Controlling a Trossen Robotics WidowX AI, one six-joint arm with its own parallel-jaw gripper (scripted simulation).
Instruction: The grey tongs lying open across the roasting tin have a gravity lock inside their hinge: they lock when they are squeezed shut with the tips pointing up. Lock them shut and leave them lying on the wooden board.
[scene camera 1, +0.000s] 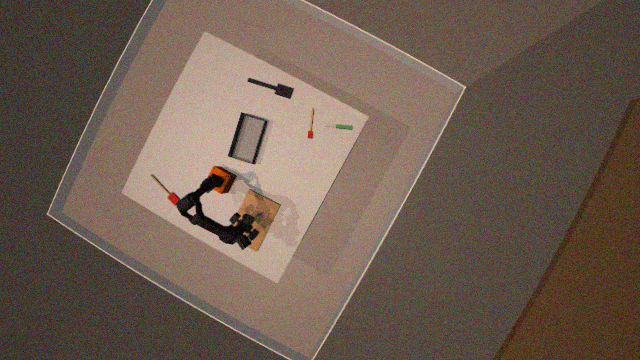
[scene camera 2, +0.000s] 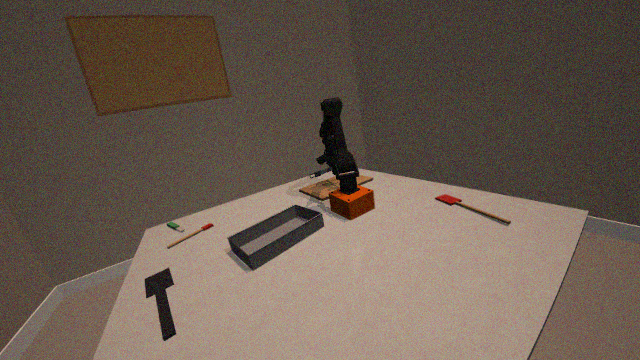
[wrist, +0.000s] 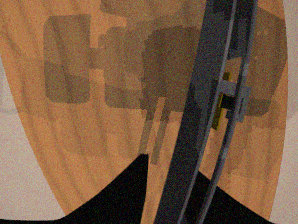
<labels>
same spot on roasting tin: (scene camera 2: 255, 245) = (scene camera 1: 258, 130)
</labels>
